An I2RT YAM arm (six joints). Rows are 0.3 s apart.
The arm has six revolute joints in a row. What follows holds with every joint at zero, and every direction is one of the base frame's. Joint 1 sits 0.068 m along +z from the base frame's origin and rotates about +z. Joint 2 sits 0.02 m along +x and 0.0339 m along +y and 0.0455 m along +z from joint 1 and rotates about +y. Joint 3 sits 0.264 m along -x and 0.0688 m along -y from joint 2 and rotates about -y. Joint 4 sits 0.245 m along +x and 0.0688 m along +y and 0.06 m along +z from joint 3 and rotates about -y. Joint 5 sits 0.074 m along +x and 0.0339 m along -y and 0.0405 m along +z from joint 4 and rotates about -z. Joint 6 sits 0.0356 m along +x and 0.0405 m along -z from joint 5 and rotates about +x. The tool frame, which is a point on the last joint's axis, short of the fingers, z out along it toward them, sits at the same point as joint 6; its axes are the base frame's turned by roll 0, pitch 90 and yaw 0 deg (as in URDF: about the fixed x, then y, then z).
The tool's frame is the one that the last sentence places.
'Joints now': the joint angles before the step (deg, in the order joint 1, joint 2, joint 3, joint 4, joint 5, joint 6). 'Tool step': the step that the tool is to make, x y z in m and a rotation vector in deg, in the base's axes. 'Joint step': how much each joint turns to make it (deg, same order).
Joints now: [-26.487, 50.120, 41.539, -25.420, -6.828, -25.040]
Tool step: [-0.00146, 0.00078, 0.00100, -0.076, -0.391, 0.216]
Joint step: [-0.036, -0.527, -0.081, -0.069, -0.268, -0.052]
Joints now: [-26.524, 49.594, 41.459, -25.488, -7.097, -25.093]
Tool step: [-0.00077, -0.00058, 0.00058, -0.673, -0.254, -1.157]
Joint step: [-0.036, -0.291, -0.150, 0.410, 1.205, 0.210]
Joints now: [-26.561, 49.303, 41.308, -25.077, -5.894, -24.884]
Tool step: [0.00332, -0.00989, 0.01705, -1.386, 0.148, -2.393]
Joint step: [-1.936, 2.274, 4.498, -1.794, 1.088, -0.846]
